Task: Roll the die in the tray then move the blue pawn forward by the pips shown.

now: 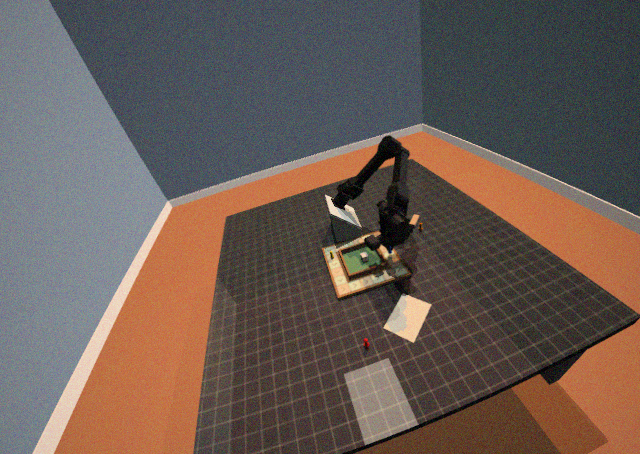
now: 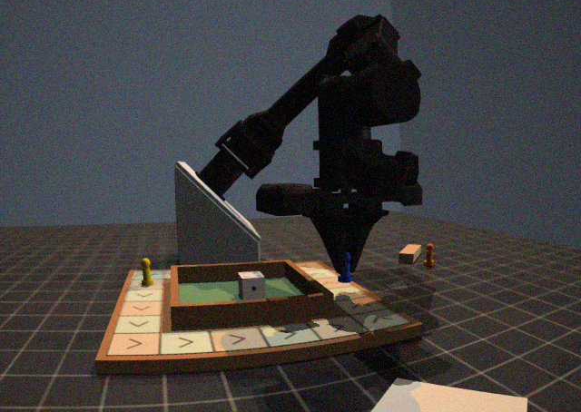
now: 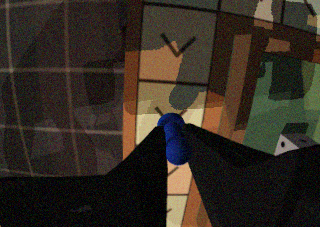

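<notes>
The blue pawn is 1 cm above my gripper tip. Round my gripper tip: die (10 cm to the right, 2 cm behind, 1 cm below); then green tray (11 cm to the right, 3 cm below, 2 cm behind); then orange pawn (19 cm to the left, 10 cm behind, 2 cm below).
</notes>
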